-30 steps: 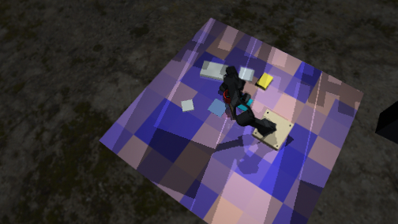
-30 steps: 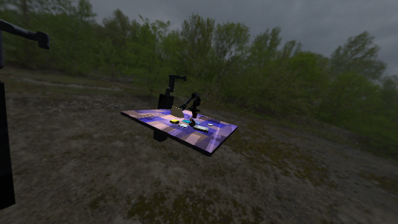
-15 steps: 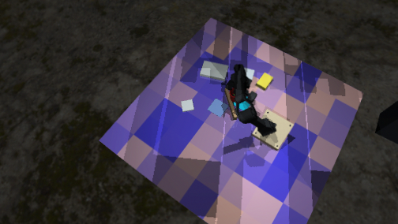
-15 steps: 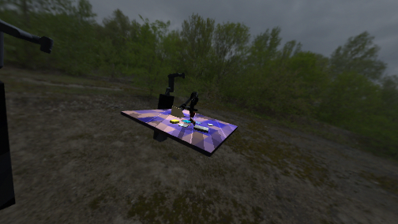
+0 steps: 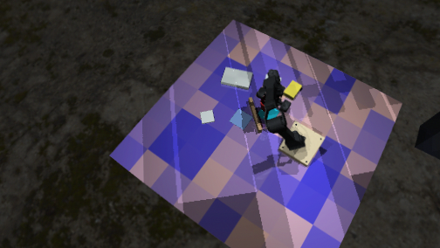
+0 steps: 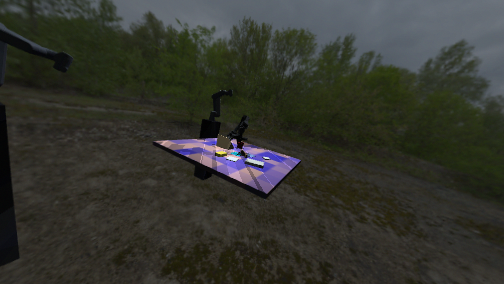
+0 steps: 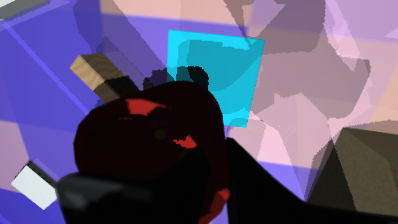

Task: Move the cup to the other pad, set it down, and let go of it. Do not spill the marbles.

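Right now my gripper tip is 50 mm short of the small marble, 10 mm to the right of it and 20 mm above it. The rest, counted from my gripper tip: cyan pad 10 mm ahead, 10 mm to the right, 120 mm below; then dark red cup 30 mm ahead; then wooden bar 70 mm ahead, 40 mm to the left, 100 mm below.
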